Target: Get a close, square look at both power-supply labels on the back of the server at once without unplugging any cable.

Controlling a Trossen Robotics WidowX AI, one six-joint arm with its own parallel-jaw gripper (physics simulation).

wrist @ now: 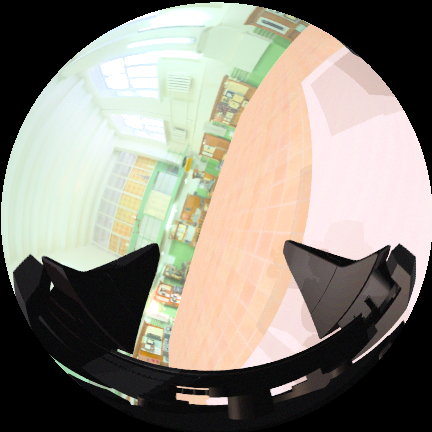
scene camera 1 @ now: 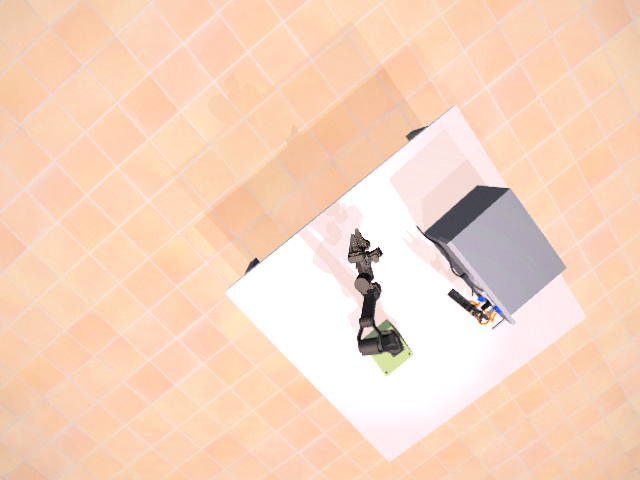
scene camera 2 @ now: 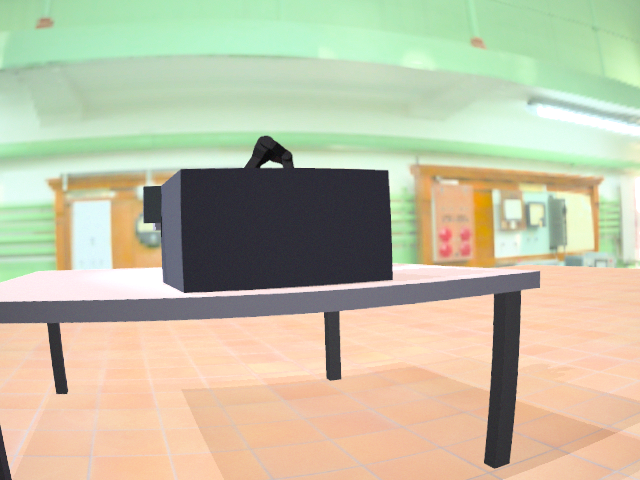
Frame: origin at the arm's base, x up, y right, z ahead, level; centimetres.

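Seen in the pictures: gripper, fingertip midpoint: (wrist: 223, 249) (scene camera 1: 354, 231); arm's base, link origin: (scene camera 1: 395, 347).
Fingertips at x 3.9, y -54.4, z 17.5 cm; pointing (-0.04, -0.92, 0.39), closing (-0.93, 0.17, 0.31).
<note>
Offsets run from my fingertips to a thing's middle. "pt": to the spot under its first point.
The server (scene camera 1: 509, 248) (scene camera 2: 284, 227) is a large grey box, dark on its shaded sides, at the right of the table in scene camera 1. Black cables (scene camera 1: 454, 264) run along its arm-facing side, and orange cables @[pt dx +1.9, dy +64.9, dz +20.2 cm] (scene camera 1: 483, 317) with blue connectors @[pt dx +4.7, dy +63.4, dz +25.9 cm] (scene camera 1: 496, 309) are at that side's lower end. The power-supply labels cannot be made out in any view. My gripper (scene camera 1: 354, 232) (wrist: 223, 249) is open and empty, above the table to the left of the server and apart from it. In the wrist view its fingers frame floor and room; the server does not show there.
The table (scene camera 1: 413, 413) (scene camera 2: 258, 308) (wrist: 370, 185) has its edge just beyond the gripper in scene camera 1. The arm stands on a green plate (scene camera 1: 393, 364). A black bar-shaped part @[pt dx -1.2, dy +52.6, dz +17.3 cm] (scene camera 1: 459, 298) sticks out beside the orange cables. A tiled floor (scene camera 1: 129, 335) (wrist: 250, 200) surrounds the table.
</note>
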